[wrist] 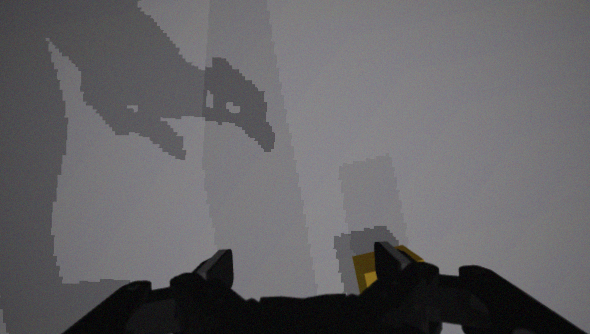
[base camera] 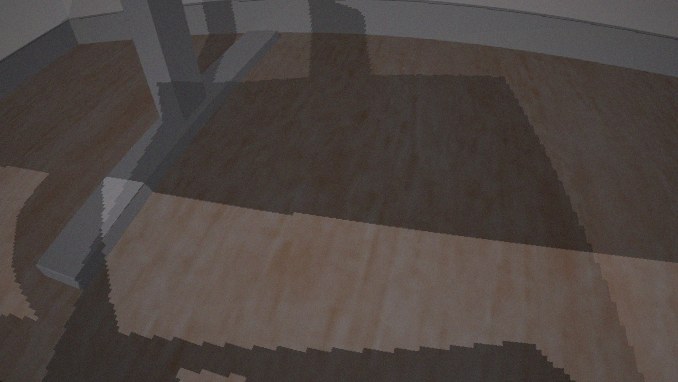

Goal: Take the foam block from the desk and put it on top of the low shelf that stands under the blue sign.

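Note:
The yellow foam block (wrist: pixel 364 264) is on the grey desk top (wrist: pixel 475 150), at the lower right of the wrist view. My gripper (wrist: pixel 303 261) is open, with its fingers wide apart over the desk. The right finger covers much of the block, so part of the block shows on either side of that fingertip. The block is not centred between the fingers; it lies toward and beyond the right one. How high the fingertips are above it is hard to tell. The low shelf and the blue sign do not show in either view.
In the base camera view a grey desk leg (base camera: pixel 172 55) stands at the left on a long foot bar (base camera: pixel 75 240) on the wooden floor. A wall with a grey baseboard (base camera: pixel 450 25) runs behind. Shadows of the arm and gripper fall on the desk top.

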